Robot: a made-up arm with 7 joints.
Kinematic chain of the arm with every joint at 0, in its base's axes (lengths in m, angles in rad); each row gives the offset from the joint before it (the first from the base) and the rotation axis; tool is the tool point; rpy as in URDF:
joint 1: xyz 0 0 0.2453 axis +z
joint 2: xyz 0 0 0 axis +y
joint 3: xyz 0 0 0.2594 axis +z
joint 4: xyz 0.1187 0 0 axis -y
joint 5: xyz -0.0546 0 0.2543 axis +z
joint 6: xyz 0 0 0 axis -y
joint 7: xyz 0.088 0 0 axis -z
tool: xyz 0 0 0 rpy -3.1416 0 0
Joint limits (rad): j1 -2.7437..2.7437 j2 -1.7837..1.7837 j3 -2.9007..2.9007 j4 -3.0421..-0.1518 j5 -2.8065..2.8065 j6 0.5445..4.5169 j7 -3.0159..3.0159
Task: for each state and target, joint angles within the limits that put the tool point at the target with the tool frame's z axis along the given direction. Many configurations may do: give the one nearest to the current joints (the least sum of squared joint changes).
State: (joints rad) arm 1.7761 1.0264 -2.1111 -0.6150 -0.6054 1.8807 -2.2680
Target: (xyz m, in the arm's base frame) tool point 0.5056 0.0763 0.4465 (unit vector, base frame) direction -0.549 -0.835 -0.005
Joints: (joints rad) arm 1.2345 1.1374 -1.7358 -1.5673 -0.4603 1.3934 -2.2680
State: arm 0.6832 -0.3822 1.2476 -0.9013 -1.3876 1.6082 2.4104
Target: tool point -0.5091 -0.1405 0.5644 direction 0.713 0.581 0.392
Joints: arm 0.8211 -1.0599 1.5216 -0.6248 -1.2289 1.0001 2.4104
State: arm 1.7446 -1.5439 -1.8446 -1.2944 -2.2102 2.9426 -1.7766
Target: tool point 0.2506 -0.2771 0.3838 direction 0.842 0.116 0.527
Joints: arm 1.3755 -1.7837 -1.1840 -1.8238 -2.4370 3.3274 -1.7766
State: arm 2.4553 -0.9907 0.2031 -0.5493 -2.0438 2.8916 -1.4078
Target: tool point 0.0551 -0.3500 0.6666 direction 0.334 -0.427 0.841
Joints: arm 2.0842 -1.3116 0.1827 -0.9097 -2.2979 2.8671 -1.4078
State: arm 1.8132 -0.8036 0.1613 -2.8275 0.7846 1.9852 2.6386
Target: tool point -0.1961 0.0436 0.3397 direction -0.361 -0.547 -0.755
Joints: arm 2.1459 -1.0328 0.8017 -3.0421 1.4404 1.7207 2.6386
